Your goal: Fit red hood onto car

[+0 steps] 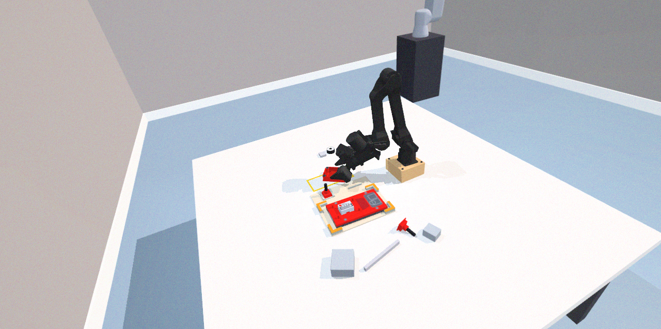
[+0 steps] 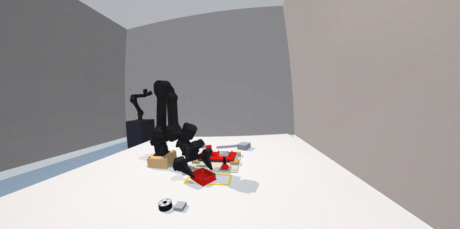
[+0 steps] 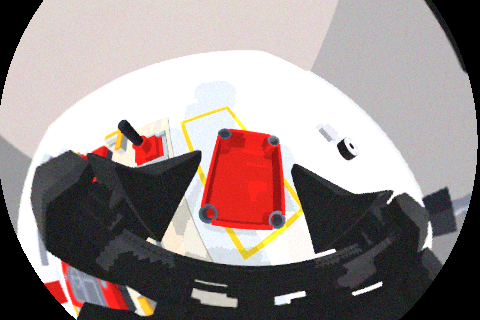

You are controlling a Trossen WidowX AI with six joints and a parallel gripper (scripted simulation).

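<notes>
My gripper tip is now 2 cm above the red hood and 1 cm past it. Also, from my gripper tip: grey engine block (23 cm to the left, 4 cm ahead); black wheel (19 cm to the right, 6 cm behind, 2 cm below); grey rod (44 cm to the left, 2 cm below, 1 cm ahead).
</notes>
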